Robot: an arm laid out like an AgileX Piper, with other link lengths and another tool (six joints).
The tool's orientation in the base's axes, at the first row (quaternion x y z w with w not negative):
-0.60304, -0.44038, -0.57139, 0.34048
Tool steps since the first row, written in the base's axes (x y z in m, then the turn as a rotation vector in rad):
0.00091, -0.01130, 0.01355, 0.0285, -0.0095, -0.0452
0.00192, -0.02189, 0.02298, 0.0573, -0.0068, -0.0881
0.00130, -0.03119, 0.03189, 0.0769, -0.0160, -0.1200
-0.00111, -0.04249, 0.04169, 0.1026, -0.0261, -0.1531
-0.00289, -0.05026, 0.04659, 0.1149, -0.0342, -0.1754
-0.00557, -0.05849, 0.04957, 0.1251, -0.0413, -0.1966
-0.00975, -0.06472, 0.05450, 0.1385, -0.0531, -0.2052
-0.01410, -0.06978, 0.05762, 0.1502, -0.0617, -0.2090
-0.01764, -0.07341, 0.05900, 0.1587, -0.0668, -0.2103
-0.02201, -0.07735, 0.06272, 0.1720, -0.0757, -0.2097
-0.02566, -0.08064, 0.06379, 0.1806, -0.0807, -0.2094
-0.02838, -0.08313, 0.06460, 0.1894, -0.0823, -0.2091
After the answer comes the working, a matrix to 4 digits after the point.
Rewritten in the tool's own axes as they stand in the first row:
0.01176, 0.00639, -0.01153, -0.0472, 0.0257, 0.0076
0.01954, 0.01222, -0.02190, -0.0904, 0.0472, 0.0262
0.02706, 0.01601, -0.03167, -0.1241, 0.0657, 0.0291
0.03524, 0.01900, -0.04407, -0.1593, 0.0902, 0.0337
0.03906, 0.02077, -0.05242, -0.1830, 0.1025, 0.0337
0.04095, 0.02171, -0.06133, -0.2054, 0.1126, 0.0336
0.04511, 0.02069, -0.06922, -0.2161, 0.1286, 0.0290
0.04765, 0.01890, -0.07590, -0.2216, 0.1423, 0.0262
0.04865, 0.01715, -0.08075, -0.2240, 0.1520, 0.0249
0.05194, 0.01497, -0.08648, -0.2252, 0.1676, 0.0219
0.05268, 0.01296, -0.09103, -0.2259, 0.1775, 0.0207
0.05324, 0.01148, -0.09446, -0.2262, 0.1862, 0.0226

The tool's axes in the first row as the columns of a matrix, in the base's axes (rounded; the answer above uses it unrounded):
-0.0408, 0.9202, 0.3893
0.1420, -0.3803, 0.9139
0.9890, 0.0926, -0.1152

